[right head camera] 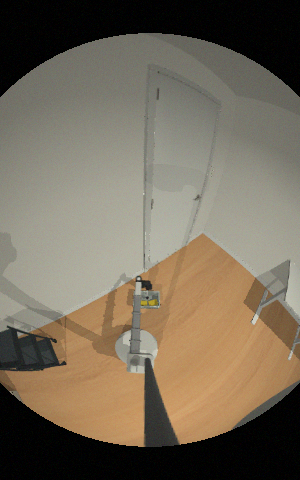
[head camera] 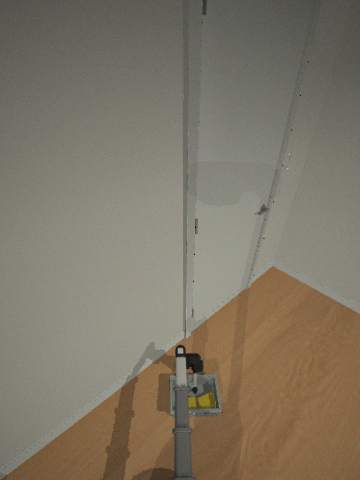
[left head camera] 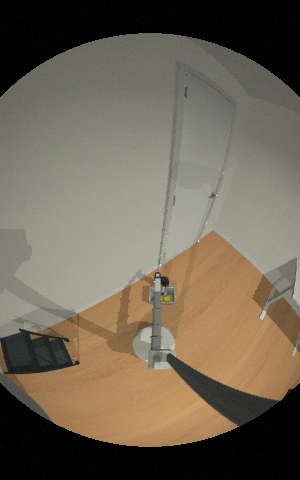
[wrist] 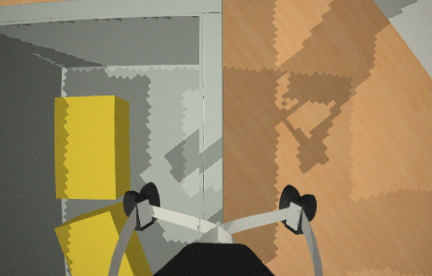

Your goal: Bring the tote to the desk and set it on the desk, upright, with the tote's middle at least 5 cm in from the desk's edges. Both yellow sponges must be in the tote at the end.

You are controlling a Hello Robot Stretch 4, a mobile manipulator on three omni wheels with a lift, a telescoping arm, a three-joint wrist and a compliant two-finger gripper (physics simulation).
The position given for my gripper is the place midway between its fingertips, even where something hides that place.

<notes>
I see my gripper [wrist: 219, 199] and a grey tote [head camera: 206, 383].
The grey tote is seen too in the wrist view [wrist: 169, 68].
</notes>
